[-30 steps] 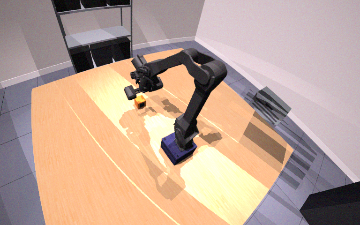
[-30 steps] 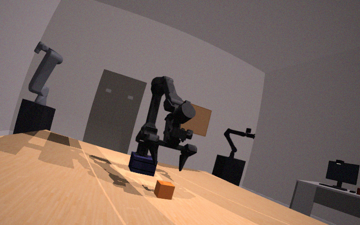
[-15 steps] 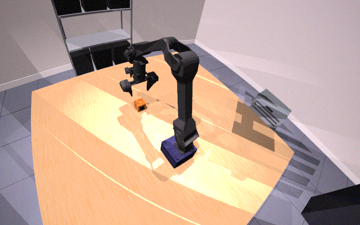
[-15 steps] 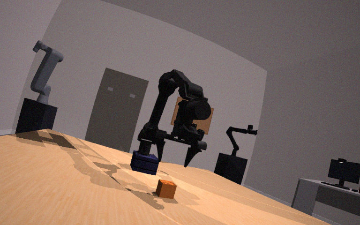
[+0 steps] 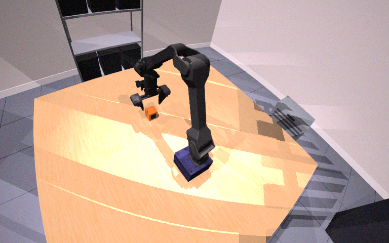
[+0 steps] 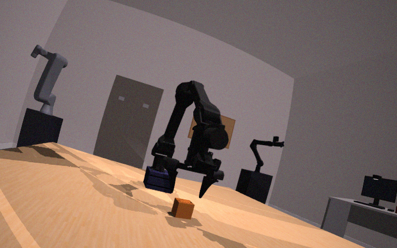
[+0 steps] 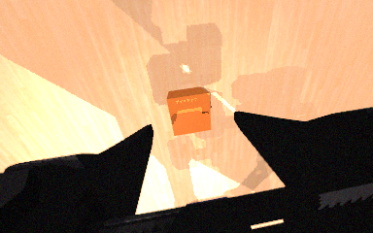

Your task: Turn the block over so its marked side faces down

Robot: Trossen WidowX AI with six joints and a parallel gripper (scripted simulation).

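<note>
Right now my gripper tip is 10 mm past the orange block and 40 mm above it.
</note>
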